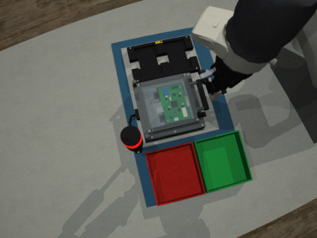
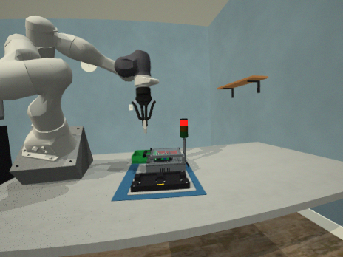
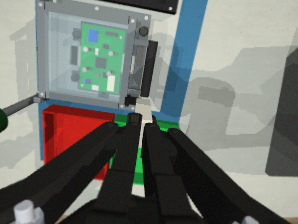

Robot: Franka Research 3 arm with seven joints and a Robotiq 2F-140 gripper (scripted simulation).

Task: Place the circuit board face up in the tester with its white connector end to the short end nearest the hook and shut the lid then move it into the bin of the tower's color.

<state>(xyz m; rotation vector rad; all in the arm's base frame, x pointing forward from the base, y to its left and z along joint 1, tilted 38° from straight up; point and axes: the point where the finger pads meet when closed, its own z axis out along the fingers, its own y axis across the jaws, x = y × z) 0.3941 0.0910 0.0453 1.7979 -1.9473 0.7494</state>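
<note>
My gripper is now 2 cm short of the latch hook, 2 cm to the right of it and 14 cm above it. Also, from my hand: clear lid: 8 cm ahead, 5 cm to the right, 14 cm below; then green circuit board: 7 cm ahead, 5 cm to the right, 15 cm below; then tester plate: 8 cm ahead, 4 cm to the right, 16 cm below.
</note>
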